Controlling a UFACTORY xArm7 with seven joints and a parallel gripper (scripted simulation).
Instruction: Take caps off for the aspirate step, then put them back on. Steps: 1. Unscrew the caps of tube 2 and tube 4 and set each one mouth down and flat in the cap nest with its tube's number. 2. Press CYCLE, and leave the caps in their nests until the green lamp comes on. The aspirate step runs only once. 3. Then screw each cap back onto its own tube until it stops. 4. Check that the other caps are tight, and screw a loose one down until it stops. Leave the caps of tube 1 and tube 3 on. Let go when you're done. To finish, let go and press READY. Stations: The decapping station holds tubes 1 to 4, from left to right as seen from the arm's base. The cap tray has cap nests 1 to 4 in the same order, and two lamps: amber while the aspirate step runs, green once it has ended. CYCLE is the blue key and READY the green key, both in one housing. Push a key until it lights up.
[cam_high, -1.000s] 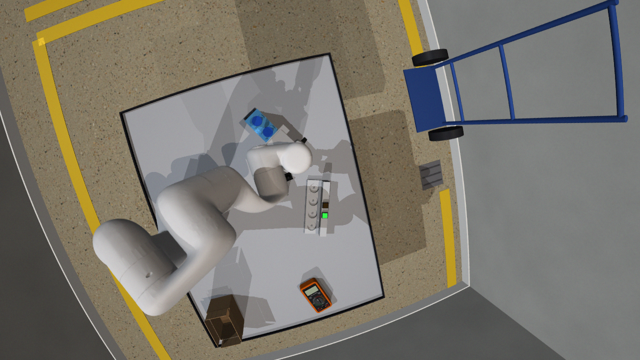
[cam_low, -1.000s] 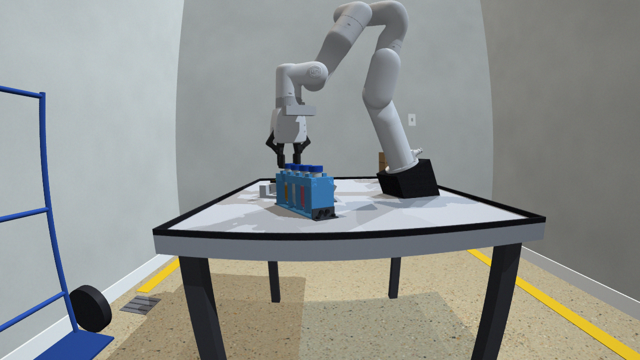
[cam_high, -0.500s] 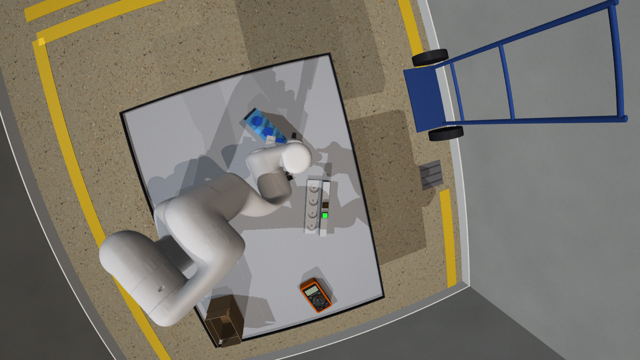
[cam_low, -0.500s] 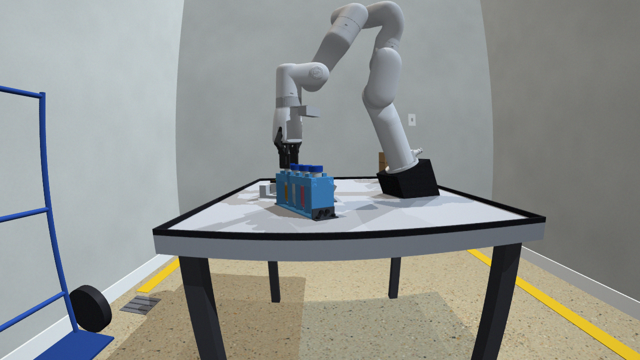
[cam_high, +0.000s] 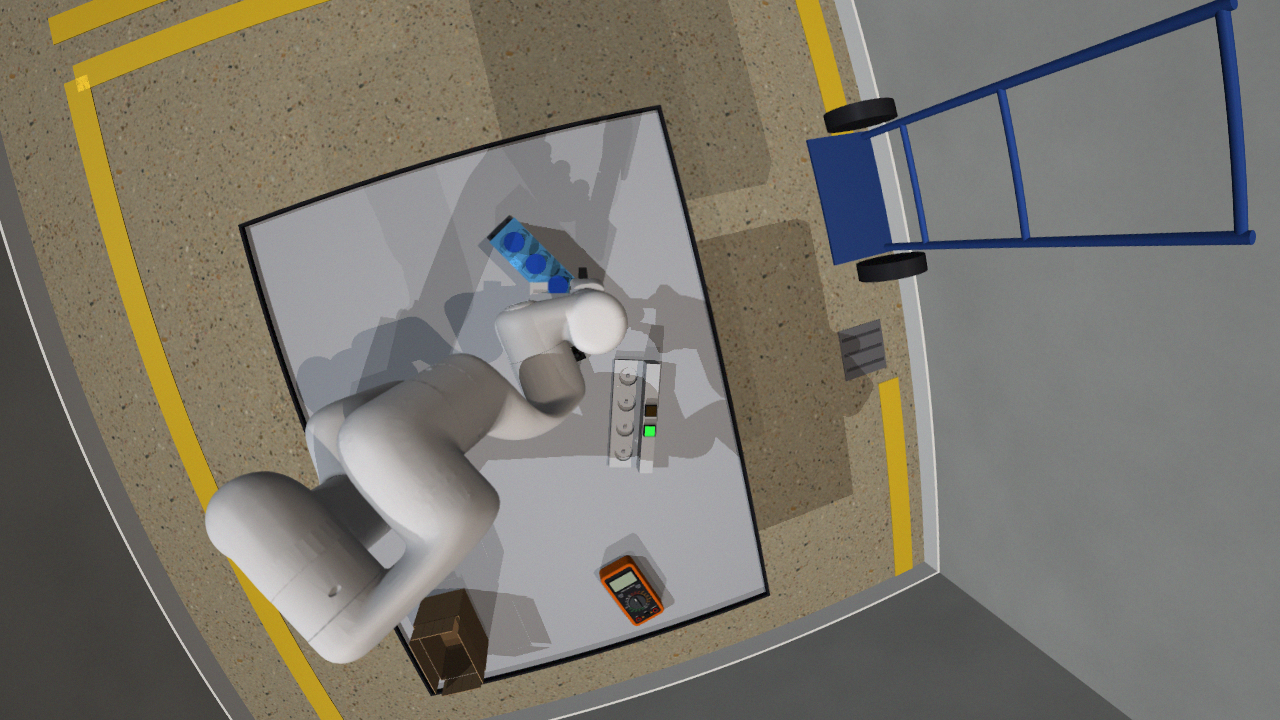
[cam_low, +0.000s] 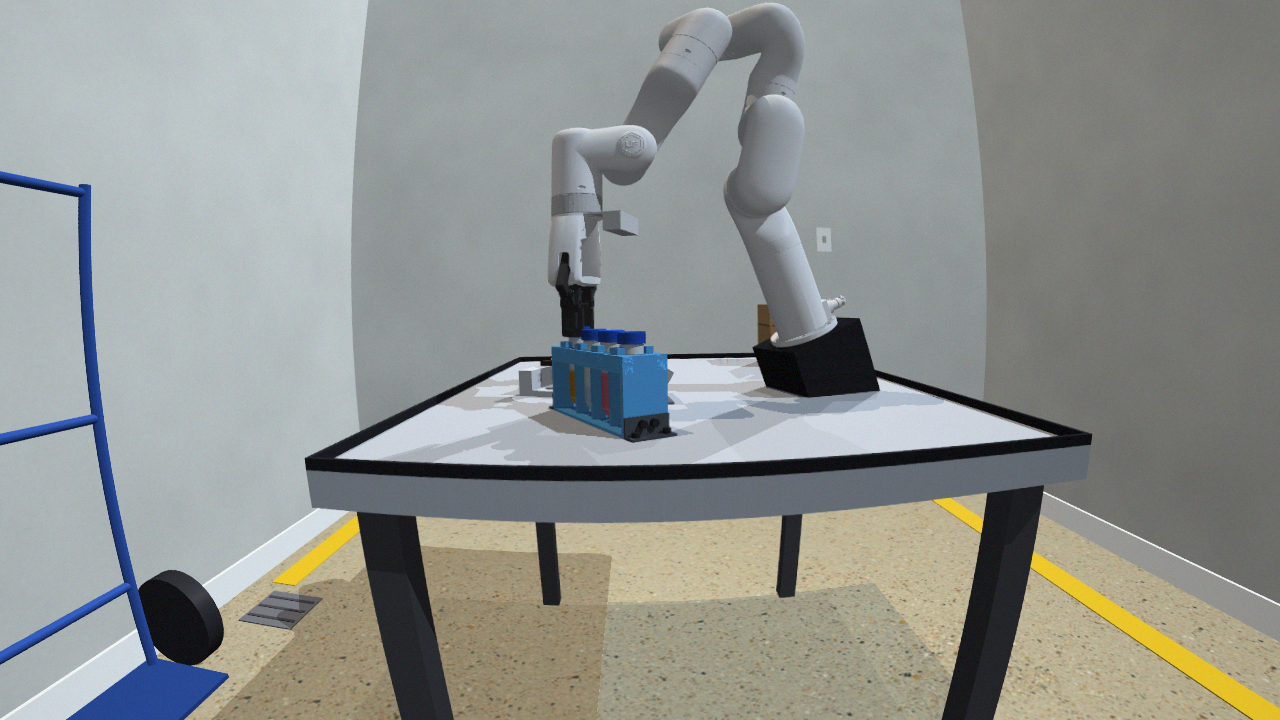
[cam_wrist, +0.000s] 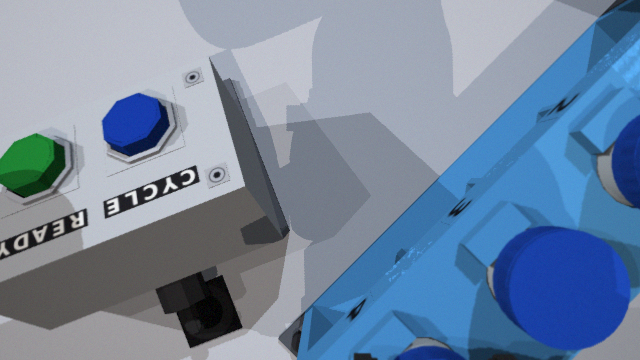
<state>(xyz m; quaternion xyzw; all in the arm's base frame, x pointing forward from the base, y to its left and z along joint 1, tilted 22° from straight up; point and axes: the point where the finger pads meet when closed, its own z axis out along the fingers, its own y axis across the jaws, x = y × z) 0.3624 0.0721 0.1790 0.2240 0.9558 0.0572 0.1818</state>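
Now: hand 10 mm above the threaded tube neck. Also, from my hand: key housing: 110 mm behind, 80 mm to the right, 80 mm below; blue cycle key: 130 mm behind, 60 mm to the right, 60 mm below; green ready key: 130 mm behind, 100 mm to the right, 60 mm below.
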